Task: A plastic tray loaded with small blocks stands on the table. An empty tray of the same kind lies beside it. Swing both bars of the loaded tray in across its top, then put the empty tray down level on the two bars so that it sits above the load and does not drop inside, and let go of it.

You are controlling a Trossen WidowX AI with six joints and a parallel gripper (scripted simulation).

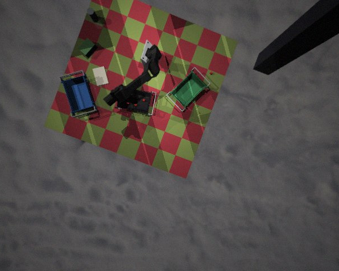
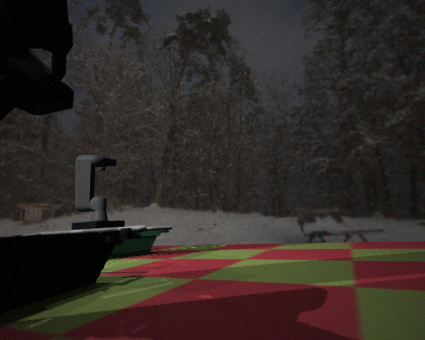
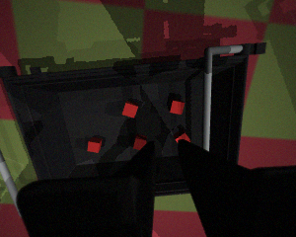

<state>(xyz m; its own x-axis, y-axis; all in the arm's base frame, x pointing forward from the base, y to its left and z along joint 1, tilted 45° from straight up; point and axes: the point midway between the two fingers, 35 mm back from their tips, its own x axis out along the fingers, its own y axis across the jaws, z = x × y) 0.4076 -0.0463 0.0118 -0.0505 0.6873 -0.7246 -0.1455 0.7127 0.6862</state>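
My gripper tip is now 28 cm past the green tray, 41 cm to the right of it and 9 cm above it. From my gripper tip the other things lie so: cream block: 13 cm behind, 33 cm to the right, 13 cm below; green block: 31 cm behind, 50 cm to the right, 12 cm below.
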